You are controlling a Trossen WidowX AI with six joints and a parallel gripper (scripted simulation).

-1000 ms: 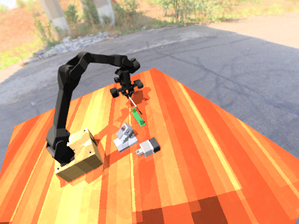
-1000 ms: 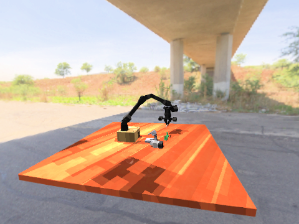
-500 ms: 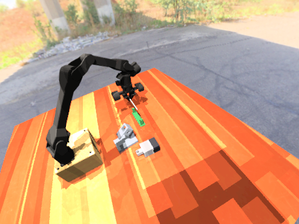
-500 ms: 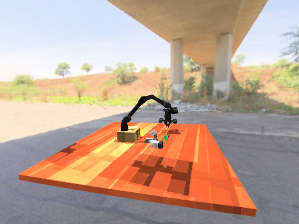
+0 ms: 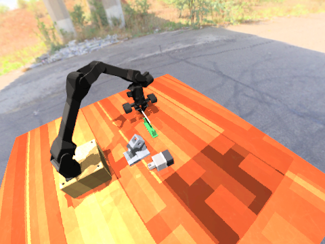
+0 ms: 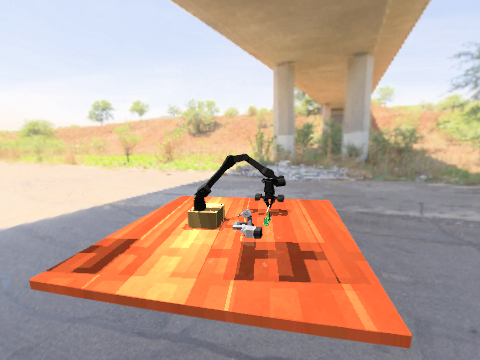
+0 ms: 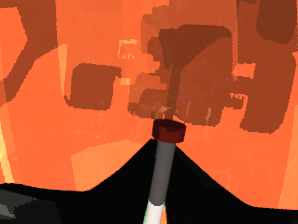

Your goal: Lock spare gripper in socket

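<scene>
The green slanted bar is 10 cm to the right of my gripper tip, 2 cm below it and 2 cm behind it. From my gripper tip the other things lie so: mount (20 cm to the right, 15 cm behind, 1 cm above); spare gripper (32 cm to the right, 10 cm behind, 2 cm below).
</scene>
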